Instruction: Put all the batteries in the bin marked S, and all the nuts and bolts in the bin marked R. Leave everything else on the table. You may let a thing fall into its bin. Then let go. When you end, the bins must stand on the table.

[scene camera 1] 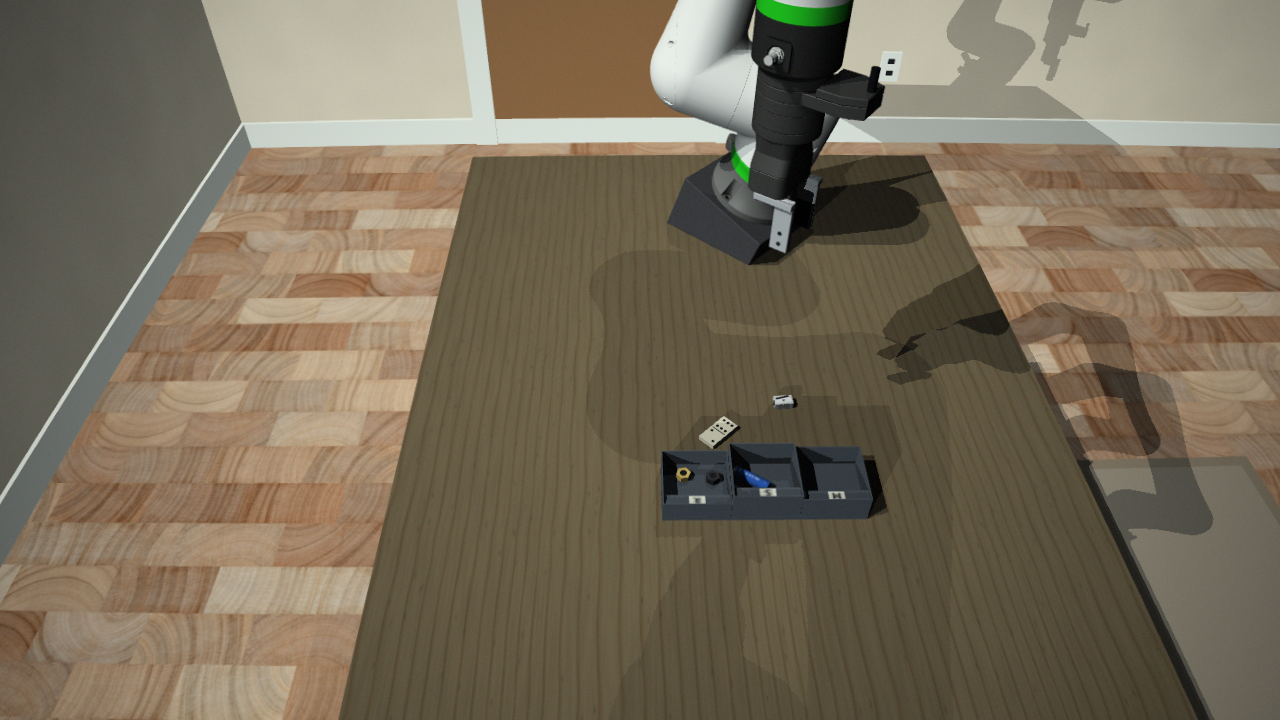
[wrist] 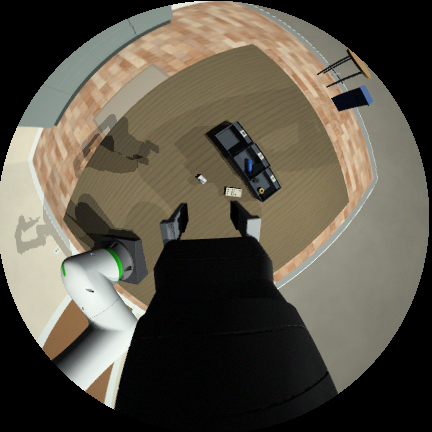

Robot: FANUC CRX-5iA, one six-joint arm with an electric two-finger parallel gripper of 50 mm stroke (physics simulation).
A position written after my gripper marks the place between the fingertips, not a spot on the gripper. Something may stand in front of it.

Note:
In view: my gripper [scene camera 1: 790,236] and a three joined dark bins [scene camera 1: 807,482].
The three joined dark bins is seen too in the wrist view [wrist: 234,140]. My gripper shows as well in the wrist view [wrist: 208,210].

